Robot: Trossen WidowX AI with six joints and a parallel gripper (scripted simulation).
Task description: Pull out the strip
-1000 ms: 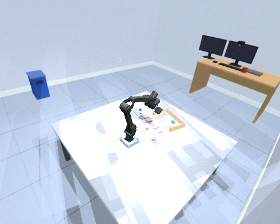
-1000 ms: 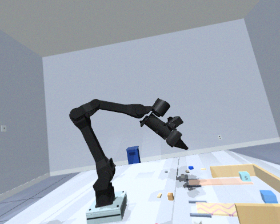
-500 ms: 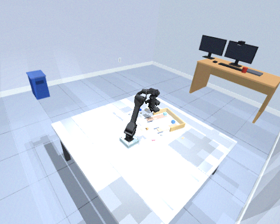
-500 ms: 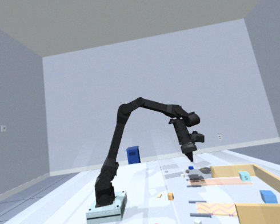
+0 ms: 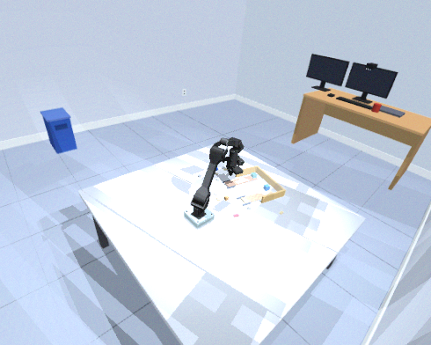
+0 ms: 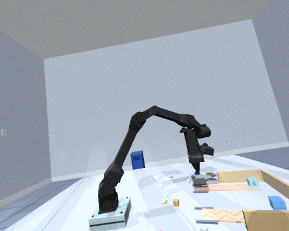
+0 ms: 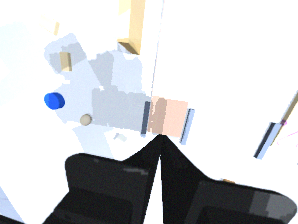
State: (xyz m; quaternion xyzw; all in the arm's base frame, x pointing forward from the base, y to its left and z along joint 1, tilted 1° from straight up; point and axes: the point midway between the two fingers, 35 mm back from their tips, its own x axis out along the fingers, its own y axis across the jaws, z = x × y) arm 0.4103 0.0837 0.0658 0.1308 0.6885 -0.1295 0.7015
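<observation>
The labelled teal cube lies 190 mm ahead of my gripper tip, 80 mm to the right of it and 50 mm below it. Round my gripper tip: orange cube: 150 mm behind, 90 mm to the right, 60 mm below.
</observation>
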